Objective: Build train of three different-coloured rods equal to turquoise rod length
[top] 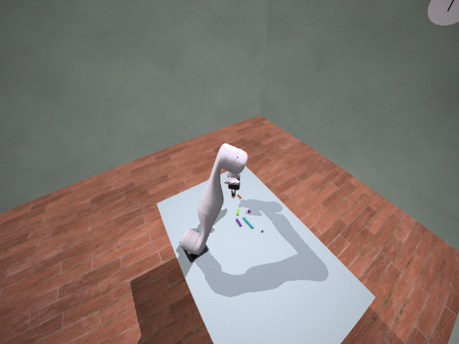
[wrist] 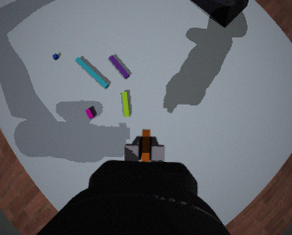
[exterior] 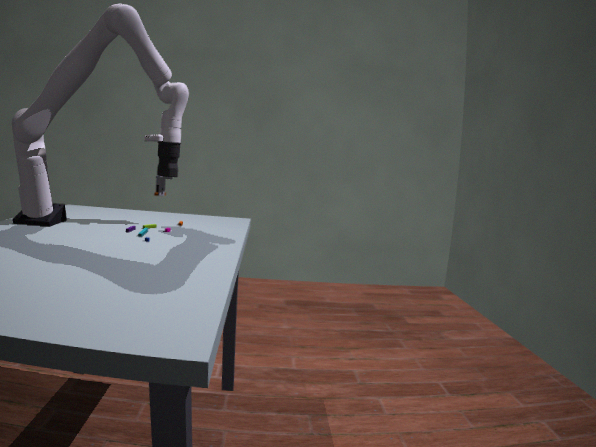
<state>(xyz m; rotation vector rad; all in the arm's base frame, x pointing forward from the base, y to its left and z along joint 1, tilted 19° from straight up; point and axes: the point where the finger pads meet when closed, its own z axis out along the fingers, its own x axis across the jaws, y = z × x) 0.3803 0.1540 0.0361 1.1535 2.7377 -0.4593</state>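
My gripper is now 3 cm short of the blue rod, 28 cm to the left of it and 11 cm above it. Round my hand: lime rod (1 cm behind, 8 cm to the right, 11 cm below); then magenta rod (5 cm ahead, 12 cm to the right, 11 cm below); then purple rod (6 cm behind, 14 cm to the right, 11 cm below).
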